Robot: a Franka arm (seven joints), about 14 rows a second.
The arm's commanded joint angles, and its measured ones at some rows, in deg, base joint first. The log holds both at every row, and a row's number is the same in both.
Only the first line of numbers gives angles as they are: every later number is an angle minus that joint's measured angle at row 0.
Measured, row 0:
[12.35, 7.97, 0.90, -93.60, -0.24, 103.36, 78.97]
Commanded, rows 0 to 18:
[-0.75, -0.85, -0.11, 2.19, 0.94, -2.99, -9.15]
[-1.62, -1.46, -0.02, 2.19, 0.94, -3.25, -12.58]
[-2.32, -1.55, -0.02, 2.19, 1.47, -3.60, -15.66]
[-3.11, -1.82, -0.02, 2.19, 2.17, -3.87, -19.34]
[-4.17, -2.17, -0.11, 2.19, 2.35, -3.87, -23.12]
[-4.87, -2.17, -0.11, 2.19, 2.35, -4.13, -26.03]
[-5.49, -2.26, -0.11, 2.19, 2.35, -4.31, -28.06]
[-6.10, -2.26, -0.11, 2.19, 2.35, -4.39, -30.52]
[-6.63, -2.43, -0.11, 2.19, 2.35, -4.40, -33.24]
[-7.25, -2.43, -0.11, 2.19, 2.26, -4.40, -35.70]
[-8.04, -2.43, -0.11, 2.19, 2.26, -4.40, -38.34]
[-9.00, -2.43, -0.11, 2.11, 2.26, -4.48, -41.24]
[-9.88, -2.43, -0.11, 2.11, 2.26, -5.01, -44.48]
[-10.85, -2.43, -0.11, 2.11, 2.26, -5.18, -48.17]
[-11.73, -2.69, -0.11, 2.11, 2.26, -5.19, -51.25]
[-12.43, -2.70, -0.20, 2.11, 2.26, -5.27, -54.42]
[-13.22, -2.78, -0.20, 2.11, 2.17, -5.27, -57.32]
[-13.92, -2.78, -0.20, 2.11, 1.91, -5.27, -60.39]
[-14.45, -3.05, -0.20, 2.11, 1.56, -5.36, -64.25]
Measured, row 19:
[-13.02, -2.06, -0.51, 2.04, 1.24, -4.35, -57.75]
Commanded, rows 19 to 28:
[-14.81, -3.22, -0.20, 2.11, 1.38, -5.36, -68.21]
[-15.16, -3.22, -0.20, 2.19, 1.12, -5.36, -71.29]
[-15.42, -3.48, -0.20, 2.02, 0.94, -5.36, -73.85]
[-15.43, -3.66, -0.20, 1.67, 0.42, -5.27, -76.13]
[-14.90, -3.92, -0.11, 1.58, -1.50, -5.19, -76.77]
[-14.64, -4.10, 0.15, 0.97, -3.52, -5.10, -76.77]
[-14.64, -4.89, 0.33, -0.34, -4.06, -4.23, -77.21]
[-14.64, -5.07, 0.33, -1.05, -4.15, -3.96, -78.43]
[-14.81, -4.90, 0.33, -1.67, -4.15, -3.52, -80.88]
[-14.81, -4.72, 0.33, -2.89, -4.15, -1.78, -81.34]
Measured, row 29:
[-14.43, -3.17, 0.10, 0.78, -3.29, -4.22, -78.45]
